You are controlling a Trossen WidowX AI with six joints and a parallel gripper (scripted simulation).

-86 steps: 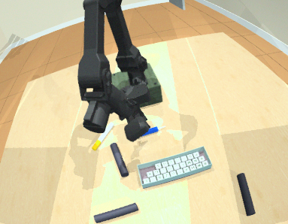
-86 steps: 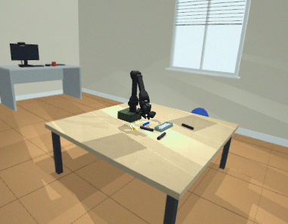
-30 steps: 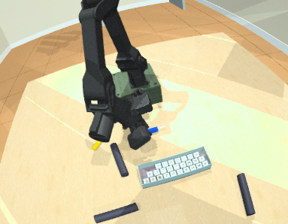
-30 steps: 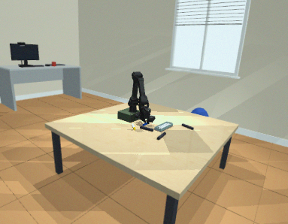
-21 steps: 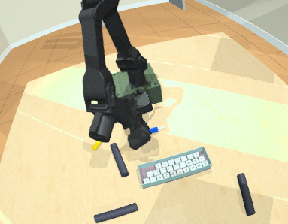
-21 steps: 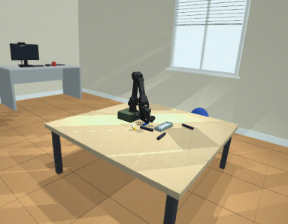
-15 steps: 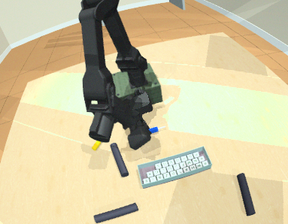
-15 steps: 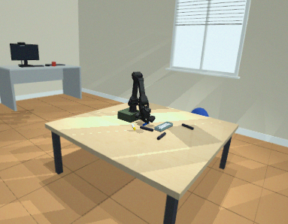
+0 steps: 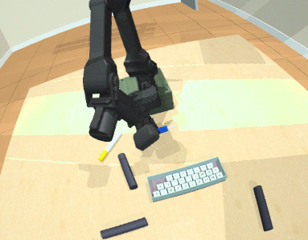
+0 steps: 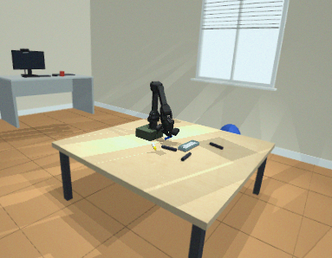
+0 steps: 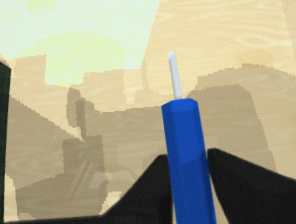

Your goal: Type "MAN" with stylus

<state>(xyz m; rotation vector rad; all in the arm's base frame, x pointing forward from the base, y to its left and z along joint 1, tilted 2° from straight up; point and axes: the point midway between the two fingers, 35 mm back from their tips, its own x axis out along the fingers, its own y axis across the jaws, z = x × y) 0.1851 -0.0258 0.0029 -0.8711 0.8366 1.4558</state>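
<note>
Right now my gripper tip is 50 mm to the right of the grey stylus tip. The rest, counted from my gripper tip: white pen with yellow cap 20 mm behind, 160 mm to the right, 40 mm below; then blue stylus 10 mm to the left.
</note>
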